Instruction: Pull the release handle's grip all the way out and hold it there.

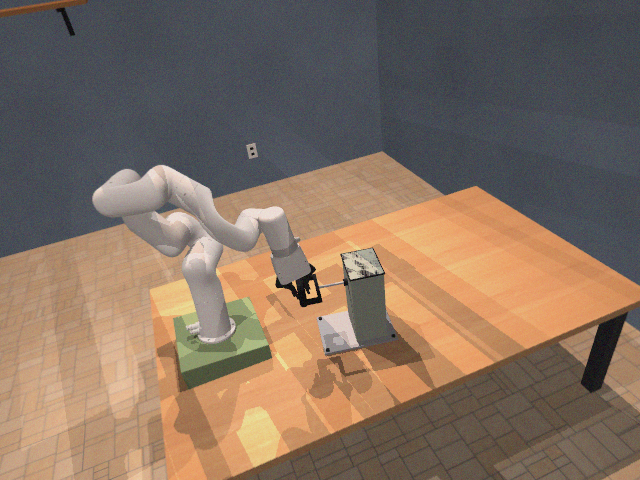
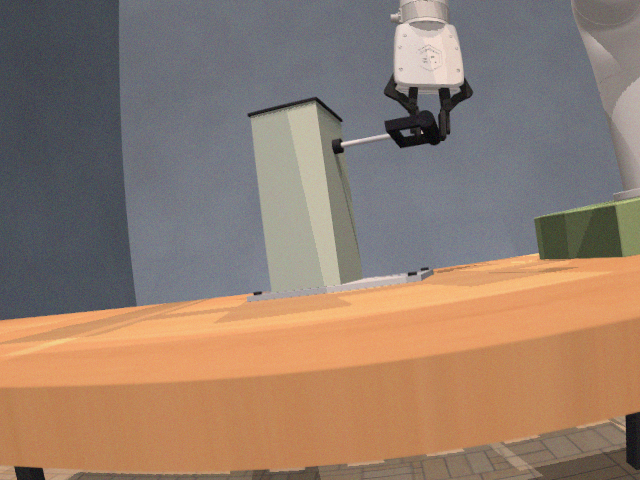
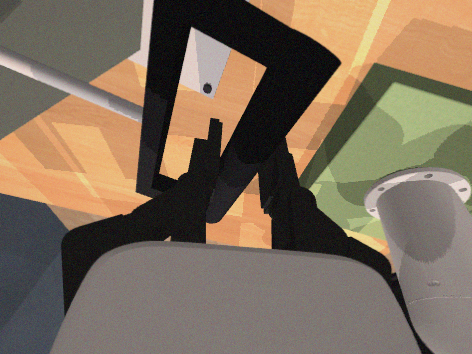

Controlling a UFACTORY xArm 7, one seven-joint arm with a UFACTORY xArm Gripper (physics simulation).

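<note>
The release handle's black grip point(image 1: 317, 295) point(image 2: 397, 125) point(image 3: 295, 95) is a rectangular loop with a thick round bar on its far side from the post. A thin pale rod point(image 1: 331, 285) point(image 2: 366, 140) point(image 3: 95, 95) joins it to a black collar point(image 2: 337, 146) on the side of a pale green post point(image 1: 366, 310) point(image 2: 297, 196). A long stretch of the rod shows between collar and grip. My gripper point(image 1: 305, 297) point(image 2: 428, 129) point(image 3: 241, 142) is shut on the grip's round bar, which lies between the two fingers, well above the table.
The post stands on a grey base plate point(image 1: 336, 335) point(image 2: 382, 281) point(image 3: 200, 65) with black bolts, on the wooden table point(image 1: 516, 268) point(image 2: 310, 413). The arm stands on a green block point(image 1: 227, 361) point(image 2: 578, 235) point(image 3: 350, 145) beside it. A wall outlet point(image 1: 251, 150) shows at the back.
</note>
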